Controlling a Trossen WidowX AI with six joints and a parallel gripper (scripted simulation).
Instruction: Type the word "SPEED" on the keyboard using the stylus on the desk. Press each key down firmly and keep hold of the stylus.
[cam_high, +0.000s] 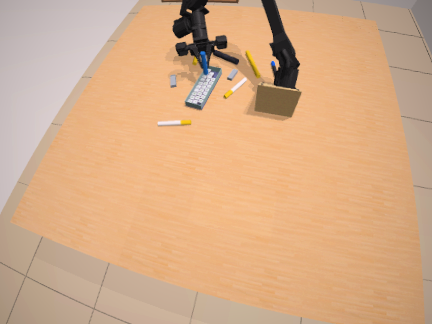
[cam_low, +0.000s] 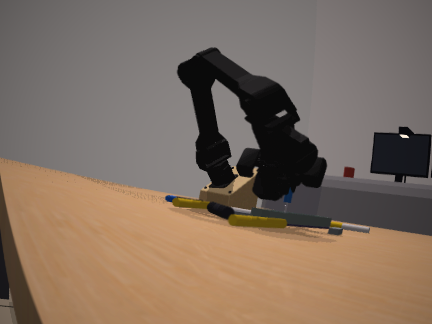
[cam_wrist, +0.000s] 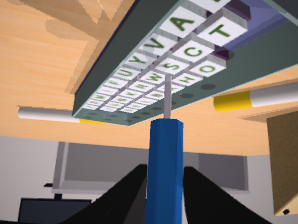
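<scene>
Right now the grey block is 10 cm behind my gripper tip, 5 cm to the right of it and 7 cm below it. From my gripper tip the other things lie so: stylus (1 cm below); dark cylinder (6 cm behind, 15 cm to the right, 6 cm below).
</scene>
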